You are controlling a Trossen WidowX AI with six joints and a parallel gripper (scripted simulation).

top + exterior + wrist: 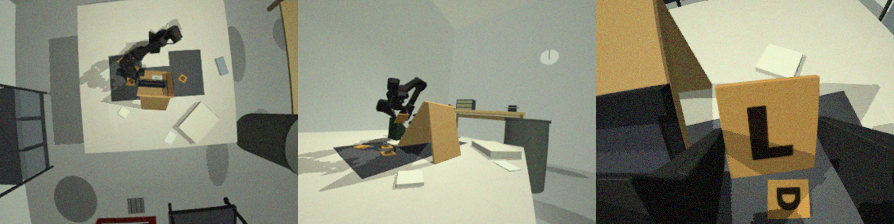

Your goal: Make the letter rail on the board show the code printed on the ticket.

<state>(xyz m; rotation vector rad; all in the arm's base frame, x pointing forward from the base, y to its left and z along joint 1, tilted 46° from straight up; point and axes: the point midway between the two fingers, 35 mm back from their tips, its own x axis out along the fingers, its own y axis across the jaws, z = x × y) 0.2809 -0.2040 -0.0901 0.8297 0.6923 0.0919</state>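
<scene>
Right now my gripper tip is 3 cm past the white ticket, 20 cm to the right of it and 8 cm above it. Also, from my gripper tip: dark mat: 11 cm behind, 20 cm to the left, 18 cm below; then white card: 20 cm ahead, 10 cm to the right, 17 cm below; then white box: 36 cm ahead, 48 cm to the left, 16 cm below.
</scene>
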